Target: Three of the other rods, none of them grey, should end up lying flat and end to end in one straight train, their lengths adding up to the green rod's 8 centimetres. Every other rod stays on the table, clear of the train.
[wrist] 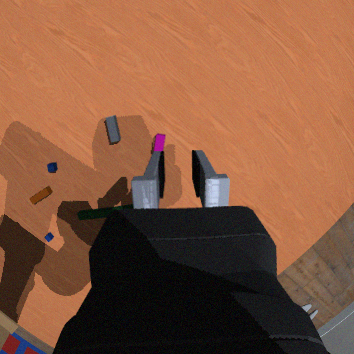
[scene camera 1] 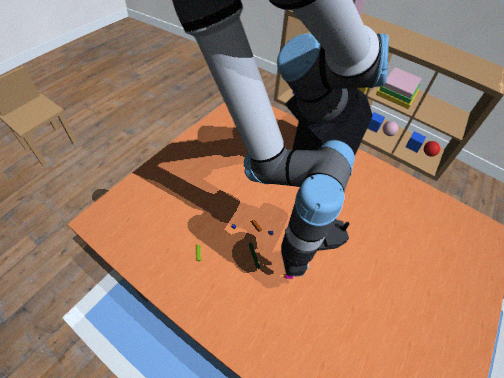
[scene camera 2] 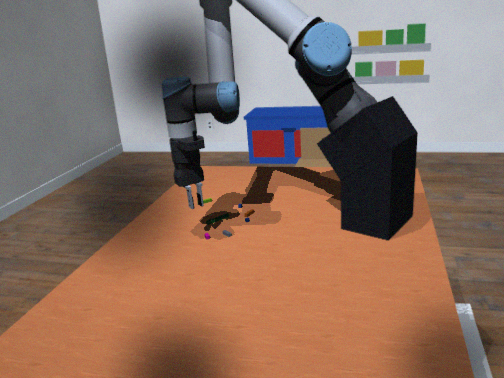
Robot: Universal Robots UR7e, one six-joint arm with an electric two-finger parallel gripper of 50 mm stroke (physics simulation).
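Seen in the pictures: gripper, fingertip midpoint: (wrist: 177, 164) (scene camera 1: 297, 269) (scene camera 2: 196, 206); arm's base at its link origin: (scene camera 1: 323, 99) (scene camera 2: 355, 119).
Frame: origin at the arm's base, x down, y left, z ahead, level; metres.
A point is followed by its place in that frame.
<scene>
My gripper (scene camera 2: 195, 206) {x 0.193, y 0.107, z 0.449 m} (wrist: 177, 164) {x 0.193, y 0.107, z 0.449 m} is open and empty, above the table; its fingertips are hidden in scene camera 1. A magenta rod (scene camera 1: 289, 276) (scene camera 2: 207, 236) {x 0.288, y 0.103, z 0.429 m} (wrist: 159, 142) {x 0.286, y 0.095, z 0.431 m} lies just ahead of the left finger in the wrist view. The grey rod (scene camera 2: 227, 233) {x 0.288, y 0.088, z 0.373 m} (wrist: 113, 130) {x 0.286, y 0.080, z 0.379 m} lies left of it there. The long green rod (scene camera 1: 254, 255) {x 0.286, y -0.022, z 0.417 m} (scene camera 2: 218, 218) {x 0.289, y -0.020, z 0.412 m} (wrist: 102, 213) {x 0.286, y -0.023, z 0.413 m} lies in shadow, partly hidden by the gripper in the wrist view. A lime rod (scene camera 1: 198, 252) {x 0.287, y -0.173, z 0.480 m} (scene camera 2: 207, 201) {x 0.292, y -0.174, z 0.469 m} lies apart. An orange rod (scene camera 1: 256, 225) {x 0.286, y -0.058, z 0.321 m} (scene camera 2: 249, 213) {x 0.289, y -0.049, z 0.318 m} (wrist: 41, 195) {x 0.286, y -0.052, z 0.323 m} lies between two small blue rods (scene camera 1: 234, 226) {x 0.287, y -0.118, z 0.354 m} (scene camera 1: 271, 232) {x 0.287, y -0.006, z 0.323 m} (scene camera 2: 240, 206) {x 0.292, y -0.115, z 0.351 m} (scene camera 2: 247, 220) {x 0.291, y -0.001, z 0.321 m} (wrist: 52, 167) {x 0.287, y -0.004, z 0.325 m} (wrist: 49, 237) {x 0.287, y -0.116, z 0.355 m}.
The orange table (scene camera 1: 400, 300) {x 0.296, y 0.417, z 0.366 m} (scene camera 2: 300, 300) {x 0.296, y 0.414, z 0.182 m} (wrist: 250, 75) {x 0.296, y 0.220, z 0.479 m} carries the rods and the arm's dark base (scene camera 2: 375, 175) {x 0.119, y 0.134, z -0.031 m}. The arm's shadow falls over the green rod. A wooden shelf unit (scene camera 1: 450, 67) stands behind the table, and a chair (scene camera 1: 35, 112) stands at the left.
</scene>
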